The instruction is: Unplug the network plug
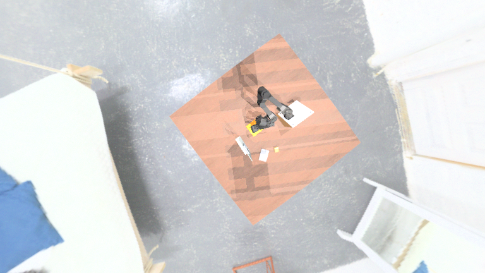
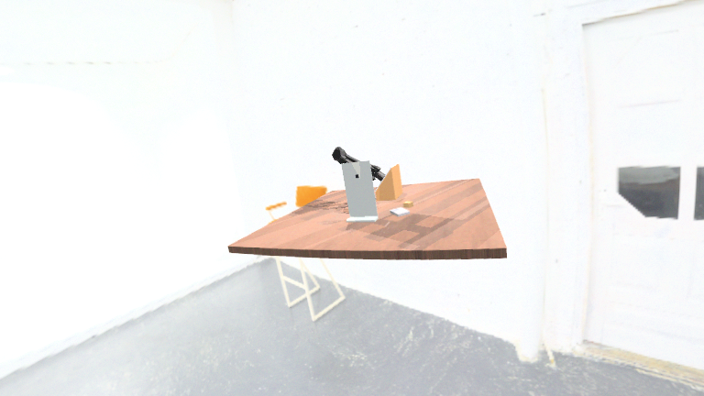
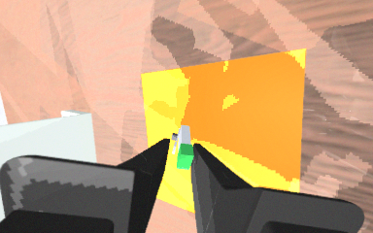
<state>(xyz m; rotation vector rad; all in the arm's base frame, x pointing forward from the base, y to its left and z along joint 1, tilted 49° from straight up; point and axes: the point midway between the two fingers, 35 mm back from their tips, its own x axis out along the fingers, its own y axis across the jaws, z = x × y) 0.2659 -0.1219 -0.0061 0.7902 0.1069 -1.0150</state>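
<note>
The plug lies right at my gripper tip. From my gripper tip the other things lie so: upright grey panel (160 mm ahead, 130 mm above, 70 mm to the left); yellow marked square (20 mm below, 10 mm to the left, 10 mm behind).
</note>
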